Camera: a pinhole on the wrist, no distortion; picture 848 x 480 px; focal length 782.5 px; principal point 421.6 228.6 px. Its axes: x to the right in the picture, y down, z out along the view. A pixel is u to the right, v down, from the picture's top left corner.
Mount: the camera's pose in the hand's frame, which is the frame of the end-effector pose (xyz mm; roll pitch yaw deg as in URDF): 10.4 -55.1 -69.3 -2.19 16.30 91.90
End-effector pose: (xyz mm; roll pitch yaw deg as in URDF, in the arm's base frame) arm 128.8 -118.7 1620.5 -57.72 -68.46 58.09
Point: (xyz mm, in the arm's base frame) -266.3 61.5 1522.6
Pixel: 638.8 373.6
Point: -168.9 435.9 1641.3
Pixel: outside the picture
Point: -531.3 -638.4 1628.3
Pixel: outside the picture
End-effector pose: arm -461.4 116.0 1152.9 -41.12 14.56 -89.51
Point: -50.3 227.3 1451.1
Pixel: 476.9 446.7
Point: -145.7 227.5 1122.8
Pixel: outside the picture
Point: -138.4 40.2 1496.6
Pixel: 293.1 225.4
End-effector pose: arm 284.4 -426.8 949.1 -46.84 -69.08 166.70
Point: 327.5 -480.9 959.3
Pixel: 447.4 299.9
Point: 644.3 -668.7 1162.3
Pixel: outside the picture
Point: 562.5 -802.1 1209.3
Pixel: 110.2 48.1
